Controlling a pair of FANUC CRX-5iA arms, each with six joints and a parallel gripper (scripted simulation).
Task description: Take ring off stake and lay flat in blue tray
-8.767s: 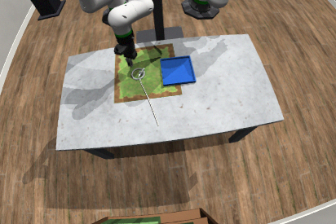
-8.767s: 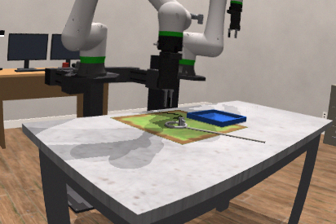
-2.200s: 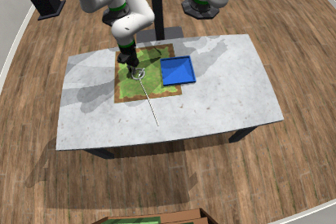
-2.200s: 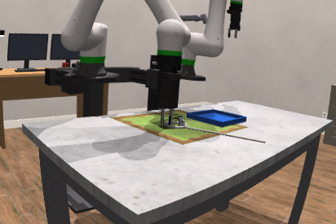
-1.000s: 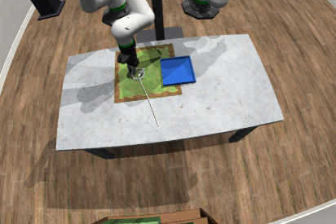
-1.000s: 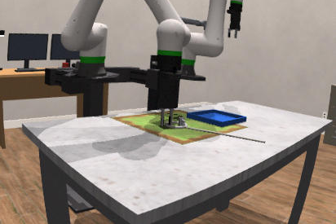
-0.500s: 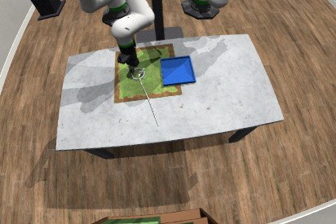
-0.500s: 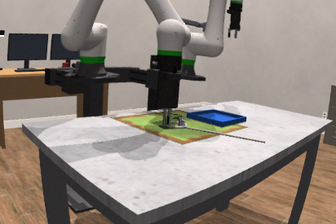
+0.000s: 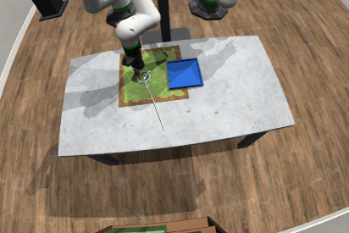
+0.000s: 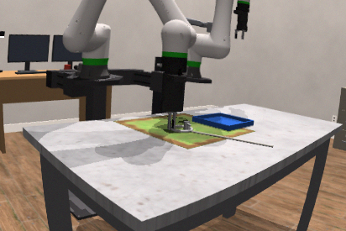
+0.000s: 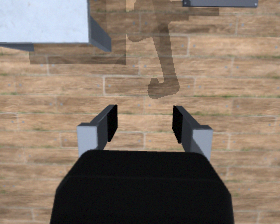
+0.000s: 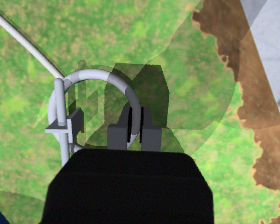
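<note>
Now: right hand 20 mm short of the grey ring, 30 mm to the right of it and 10 mm above it. Also, from my right hand: grey stake (20 mm ahead, 50 mm to the left, 10 mm below); then blue tray (20 mm ahead, 280 mm to the left, 10 mm below).
</note>
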